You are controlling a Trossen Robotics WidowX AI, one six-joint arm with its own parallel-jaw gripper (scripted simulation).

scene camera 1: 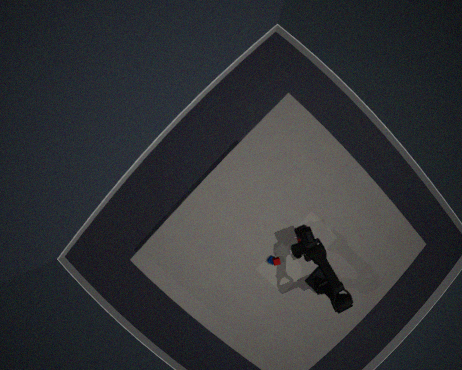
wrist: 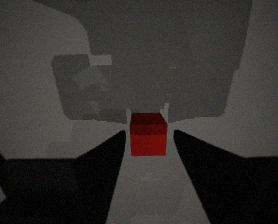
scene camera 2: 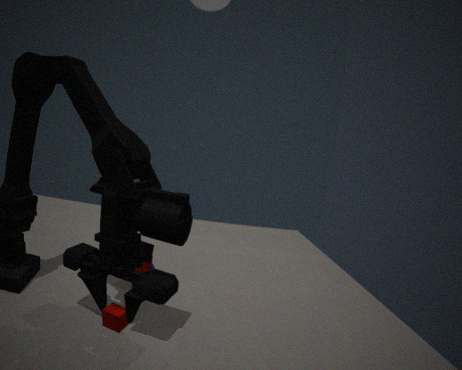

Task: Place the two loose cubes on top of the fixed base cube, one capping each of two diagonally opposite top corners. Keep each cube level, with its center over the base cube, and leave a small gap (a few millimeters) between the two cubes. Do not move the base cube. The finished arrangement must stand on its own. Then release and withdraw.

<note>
I see my gripper (scene camera 2: 116, 316) and a red cube (wrist: 148, 131).
My gripper shows as well in the wrist view (wrist: 149, 134).
</note>
